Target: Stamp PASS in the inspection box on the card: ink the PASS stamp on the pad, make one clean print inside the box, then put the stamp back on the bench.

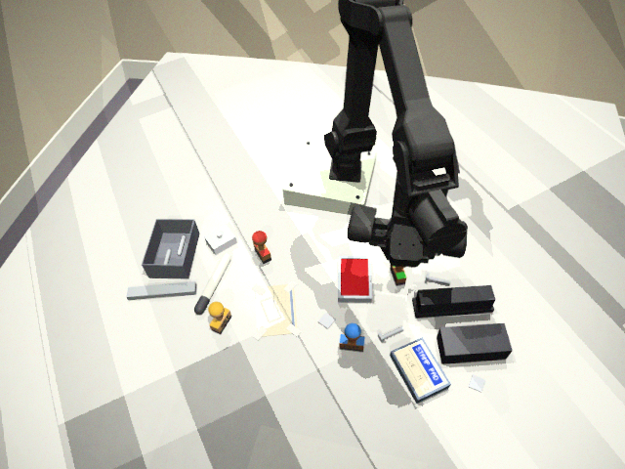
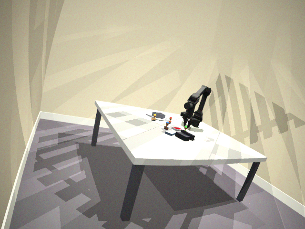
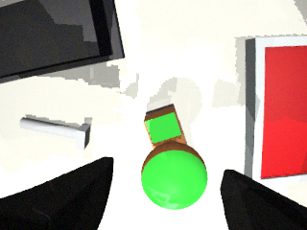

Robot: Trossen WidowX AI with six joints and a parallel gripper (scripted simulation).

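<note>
Right now the green-knobbed stamp is 40 mm below my gripper tip. Also, from my gripper tip: red ink pad 10 mm ahead, 80 mm to the right, 50 mm below; then stamp tin 180 mm ahead, 40 mm to the left, 40 mm below; then blue-knobbed stamp 140 mm ahead, 80 mm to the right, 40 mm below.
</note>
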